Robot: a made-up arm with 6 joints.
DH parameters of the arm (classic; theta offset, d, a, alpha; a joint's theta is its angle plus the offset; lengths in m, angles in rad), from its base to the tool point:
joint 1: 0 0.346 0.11 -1.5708
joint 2: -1.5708 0 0.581 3.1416
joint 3: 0 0 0.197 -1.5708
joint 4: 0 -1.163 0 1.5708
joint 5: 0 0 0 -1.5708
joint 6: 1.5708 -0.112 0 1.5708
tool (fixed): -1.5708 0 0 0
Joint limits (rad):
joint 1: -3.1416..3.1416
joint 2: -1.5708..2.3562
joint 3: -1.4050..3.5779
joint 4: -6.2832..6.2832
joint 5: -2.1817..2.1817
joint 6: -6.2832..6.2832
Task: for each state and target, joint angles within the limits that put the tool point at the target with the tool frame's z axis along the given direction. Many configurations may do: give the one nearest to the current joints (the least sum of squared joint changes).
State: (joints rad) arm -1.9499 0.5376 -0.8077 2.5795 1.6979 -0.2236
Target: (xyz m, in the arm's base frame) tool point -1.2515 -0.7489 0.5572 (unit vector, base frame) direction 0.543 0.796 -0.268
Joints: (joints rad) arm -2.6311 0.3172 -0.0534 2.7152 1.1291 0.6728
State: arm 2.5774 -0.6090 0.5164 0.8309 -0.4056 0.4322
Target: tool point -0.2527 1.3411 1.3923 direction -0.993 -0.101 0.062
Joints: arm 1.7653 0.0941 0.3186 0.9517 -0.1247 0.5755
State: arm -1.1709 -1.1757 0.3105 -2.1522 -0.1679 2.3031
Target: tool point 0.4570 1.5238 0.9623 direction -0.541 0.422 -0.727
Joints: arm -1.8426 -1.5708 0.8644 -2.6684 -0.6570 2.0346
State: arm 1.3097 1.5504 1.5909 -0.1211 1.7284 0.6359
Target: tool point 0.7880 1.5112 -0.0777 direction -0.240 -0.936 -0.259
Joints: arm 1.0817 2.2262 1.9089 0.1576 2.1817 -0.1409
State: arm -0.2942 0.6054 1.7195 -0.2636 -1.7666 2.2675
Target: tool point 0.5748 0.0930 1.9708 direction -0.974 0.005 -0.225
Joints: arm 0.0227 0.3263 1.5065 -1.0374 -2.1647 2.3443
